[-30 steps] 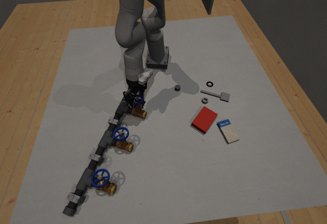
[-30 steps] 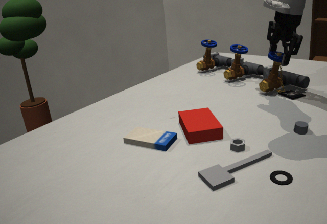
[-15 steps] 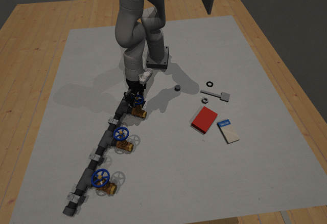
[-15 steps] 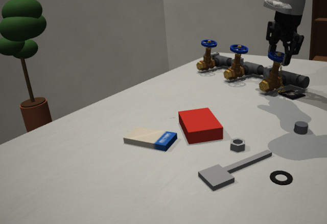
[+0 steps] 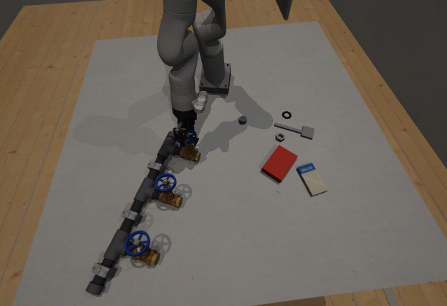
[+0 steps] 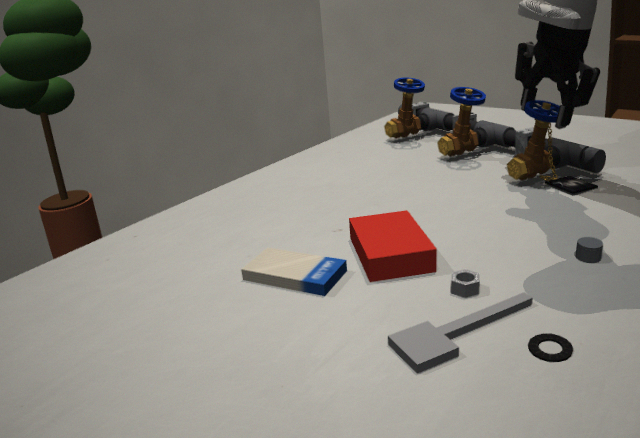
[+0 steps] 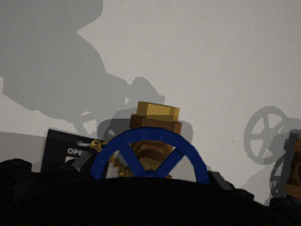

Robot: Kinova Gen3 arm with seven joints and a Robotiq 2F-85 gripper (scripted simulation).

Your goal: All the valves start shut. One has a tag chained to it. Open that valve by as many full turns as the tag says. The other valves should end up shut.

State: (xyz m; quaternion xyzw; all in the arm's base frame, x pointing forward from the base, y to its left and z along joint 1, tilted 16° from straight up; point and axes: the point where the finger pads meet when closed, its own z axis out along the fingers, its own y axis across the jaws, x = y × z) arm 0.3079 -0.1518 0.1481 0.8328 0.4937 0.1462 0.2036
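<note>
The black tag lies 12 cm below my hand and 4 cm behind it. Also, from my hand: red block (31 cm to the left, 13 cm ahead, 11 cm below); then small grey cylinder (23 cm to the left, 11 cm below, 10 cm behind); then grey paddle-shaped tool (44 cm to the left, 12 cm below).
</note>
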